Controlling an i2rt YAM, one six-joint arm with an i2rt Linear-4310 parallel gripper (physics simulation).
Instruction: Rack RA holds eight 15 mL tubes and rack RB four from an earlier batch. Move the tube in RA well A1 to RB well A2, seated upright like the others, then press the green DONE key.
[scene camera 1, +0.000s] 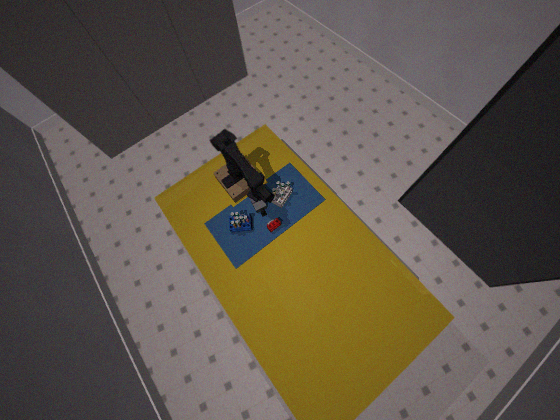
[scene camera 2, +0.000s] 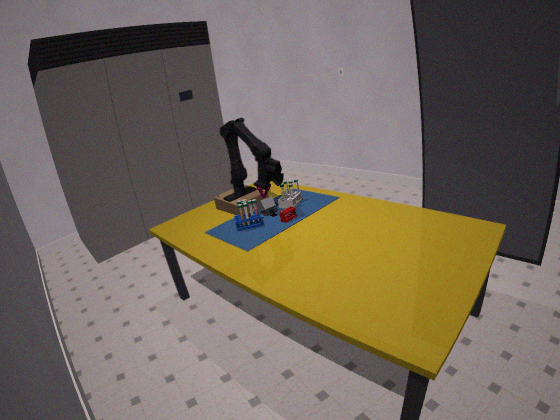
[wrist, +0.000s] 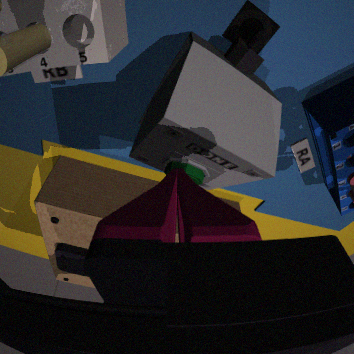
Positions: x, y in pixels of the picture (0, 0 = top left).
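My gripper (wrist: 176, 176) is touching a grey box (wrist: 210, 115), and it is shut.
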